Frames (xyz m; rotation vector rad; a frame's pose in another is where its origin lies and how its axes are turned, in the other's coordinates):
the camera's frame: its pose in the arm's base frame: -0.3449 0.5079 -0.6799 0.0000 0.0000 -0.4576
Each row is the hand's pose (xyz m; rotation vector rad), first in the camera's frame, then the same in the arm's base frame.
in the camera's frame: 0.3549 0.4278 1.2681 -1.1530 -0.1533 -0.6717
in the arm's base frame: 0.1625 0.7349 0.5882 -1.1985 0.1162 -1.0740
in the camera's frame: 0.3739 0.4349 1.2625 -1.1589 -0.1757 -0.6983
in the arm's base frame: 0.1827 0.7329 0.5826 -1.2110 0.0951 -1.0996
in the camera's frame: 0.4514 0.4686 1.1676 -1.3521 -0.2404 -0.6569
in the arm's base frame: 0.2671 0.7289 0.4877 -1.4186 0.0750 -1.0367
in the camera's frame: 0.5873 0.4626 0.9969 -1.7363 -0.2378 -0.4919
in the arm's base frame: 0.3864 0.6634 0.3170 -1.7922 0.1666 -0.8216
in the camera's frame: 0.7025 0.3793 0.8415 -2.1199 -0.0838 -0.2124
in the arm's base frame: 0.4529 0.5378 0.1616 -2.1139 0.4050 -0.4809
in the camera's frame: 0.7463 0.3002 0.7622 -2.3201 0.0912 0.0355
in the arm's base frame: 0.4572 0.4475 0.0823 -2.2465 0.6171 -0.1948
